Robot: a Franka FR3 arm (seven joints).
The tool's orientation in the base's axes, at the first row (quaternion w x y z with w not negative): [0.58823, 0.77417, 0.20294, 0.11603]
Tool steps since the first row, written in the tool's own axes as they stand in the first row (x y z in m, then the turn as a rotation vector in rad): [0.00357, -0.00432, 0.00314, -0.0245, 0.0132, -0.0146]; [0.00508, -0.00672, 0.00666, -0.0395, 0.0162, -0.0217]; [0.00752, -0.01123, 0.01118, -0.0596, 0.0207, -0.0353]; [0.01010, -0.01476, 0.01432, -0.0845, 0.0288, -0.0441]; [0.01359, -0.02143, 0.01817, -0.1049, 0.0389, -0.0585]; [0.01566, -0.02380, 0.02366, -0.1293, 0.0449, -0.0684]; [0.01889, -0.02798, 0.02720, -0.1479, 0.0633, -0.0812]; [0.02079, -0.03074, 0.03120, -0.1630, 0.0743, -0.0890]
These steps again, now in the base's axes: [0.00373, -0.00013, -0.00523, -0.0256, -0.0014, 0.0182]; [0.00612, -0.00195, -0.00861, -0.0414, -0.0027, 0.0240]; [0.00938, -0.00373, -0.01434, -0.0642, -0.0010, 0.0333]; [0.01236, -0.00449, -0.01876, -0.0886, -0.0065, 0.0450]; [0.01590, -0.00473, -0.02644, -0.1110, -0.0055, 0.0599]; [0.01962, -0.00801, -0.03037, -0.1358, -0.0093, 0.0699]; [0.02323, -0.00867, -0.03556, -0.1545, -0.0108, 0.0922]; [0.02611, -0.01064, -0.03944, -0.1692, -0.0134, 0.1058]
